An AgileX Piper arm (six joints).
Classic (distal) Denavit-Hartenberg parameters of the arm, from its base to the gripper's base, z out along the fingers. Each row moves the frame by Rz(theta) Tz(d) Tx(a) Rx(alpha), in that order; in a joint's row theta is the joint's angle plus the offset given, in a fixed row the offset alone. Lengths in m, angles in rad.
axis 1: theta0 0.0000  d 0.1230  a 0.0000  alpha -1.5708
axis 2: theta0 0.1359  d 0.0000  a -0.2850  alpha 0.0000
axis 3: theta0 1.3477  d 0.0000  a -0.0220  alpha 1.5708
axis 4: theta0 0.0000  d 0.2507  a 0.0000  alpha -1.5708
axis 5: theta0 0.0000  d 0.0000  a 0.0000  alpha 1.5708
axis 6: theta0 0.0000  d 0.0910  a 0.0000  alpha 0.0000
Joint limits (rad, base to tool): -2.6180..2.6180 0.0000..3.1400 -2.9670..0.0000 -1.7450..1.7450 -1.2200..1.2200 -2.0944..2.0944
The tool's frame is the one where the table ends.
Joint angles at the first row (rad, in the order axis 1, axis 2, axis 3, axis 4, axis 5, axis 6):
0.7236, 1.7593, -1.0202, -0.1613, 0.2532, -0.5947
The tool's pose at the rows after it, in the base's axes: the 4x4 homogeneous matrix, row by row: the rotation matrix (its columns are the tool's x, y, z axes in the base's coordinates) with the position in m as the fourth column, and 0 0 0 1 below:
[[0.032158 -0.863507 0.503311 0.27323], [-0.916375 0.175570 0.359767 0.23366], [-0.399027 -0.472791 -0.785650 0.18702], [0 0 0 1]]
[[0.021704 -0.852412 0.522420 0.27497], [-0.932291 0.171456 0.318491 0.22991], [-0.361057 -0.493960 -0.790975 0.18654], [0 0 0 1]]
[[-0.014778 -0.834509 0.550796 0.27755], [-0.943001 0.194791 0.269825 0.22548], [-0.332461 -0.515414 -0.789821 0.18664], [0 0 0 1]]
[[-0.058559 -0.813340 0.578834 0.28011], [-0.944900 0.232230 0.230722 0.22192], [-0.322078 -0.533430 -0.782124 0.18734], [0 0 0 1]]
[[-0.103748 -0.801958 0.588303 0.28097], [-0.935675 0.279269 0.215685 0.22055], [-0.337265 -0.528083 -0.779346 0.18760], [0 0 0 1]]
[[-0.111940 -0.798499 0.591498 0.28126], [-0.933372 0.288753 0.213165 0.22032], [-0.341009 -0.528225 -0.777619 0.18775], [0 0 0 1]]
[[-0.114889 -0.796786 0.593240 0.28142], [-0.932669 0.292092 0.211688 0.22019], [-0.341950 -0.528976 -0.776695 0.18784], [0 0 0 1]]
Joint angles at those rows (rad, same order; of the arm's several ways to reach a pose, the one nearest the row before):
0.7236, 1.7593, -1.0201, -0.2481, 0.2621, -0.5488
0.7236, 1.7593, -1.0202, -0.3867, 0.2882, -0.4276
0.7236, 1.7593, -1.0201, -0.5433, 0.3197, -0.2637
0.7236, 1.7593, -1.0202, -0.6693, 0.3458, -0.1143
0.7236, 1.7593, -1.0202, -0.7095, 0.3573, -0.0297
0.7236, 1.7593, -1.0202, -0.7215, 0.3587, -0.0092
0.7236, 1.7593, -1.0202, -0.7281, 0.3595, 0.0000

